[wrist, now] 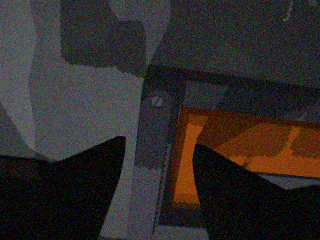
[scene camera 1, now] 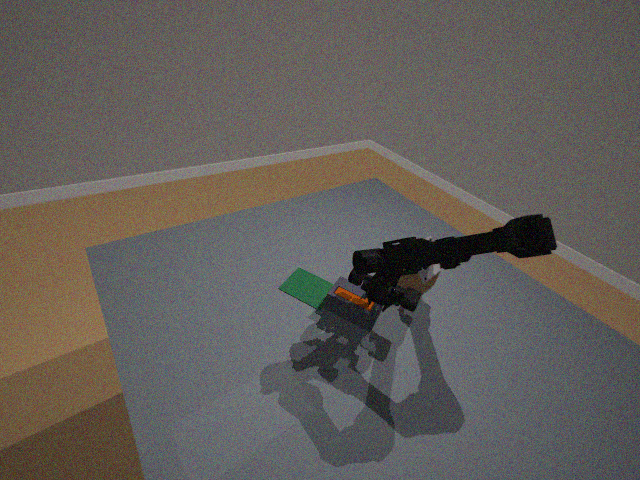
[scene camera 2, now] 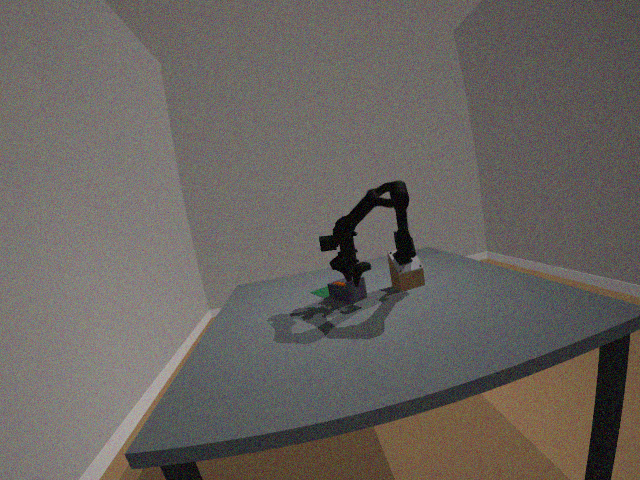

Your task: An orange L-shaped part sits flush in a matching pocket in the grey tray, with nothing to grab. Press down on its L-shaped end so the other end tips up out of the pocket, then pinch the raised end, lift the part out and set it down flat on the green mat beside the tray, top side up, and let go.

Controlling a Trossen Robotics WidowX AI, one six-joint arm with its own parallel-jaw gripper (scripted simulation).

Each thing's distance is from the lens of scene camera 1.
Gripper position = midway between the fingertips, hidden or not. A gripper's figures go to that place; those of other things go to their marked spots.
gripper (scene camera 1: 376, 307): 93 cm
green mat (scene camera 1: 303, 285): 102 cm
